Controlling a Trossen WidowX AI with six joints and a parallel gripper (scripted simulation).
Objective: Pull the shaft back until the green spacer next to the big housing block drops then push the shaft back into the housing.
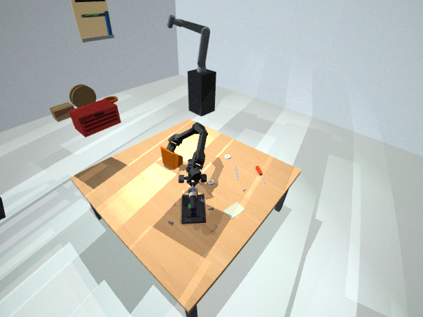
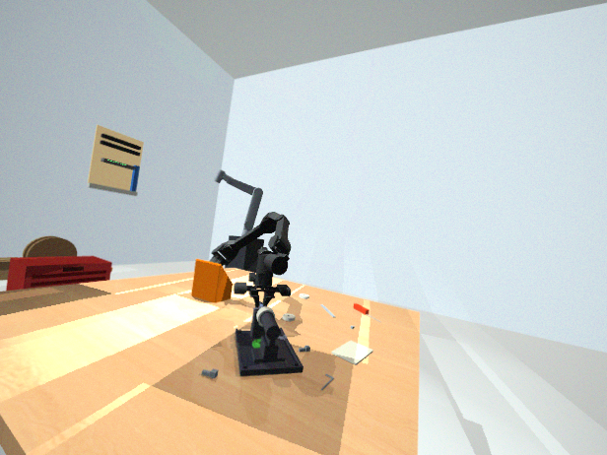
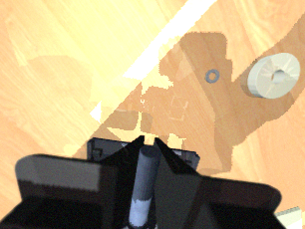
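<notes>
The grey-blue shaft lies 50 mm ahead of my gripper tip, 50 mm to the right of it and 30 mm above it. Also, from my gripper tip: grey plate 310 mm ahead, 80 mm to the left, 40 mm below; then white disc 90 mm behind, 470 mm to the left, 40 mm below; then green spacer 100 mm ahead, 100 mm to the right, 40 mm below.
</notes>
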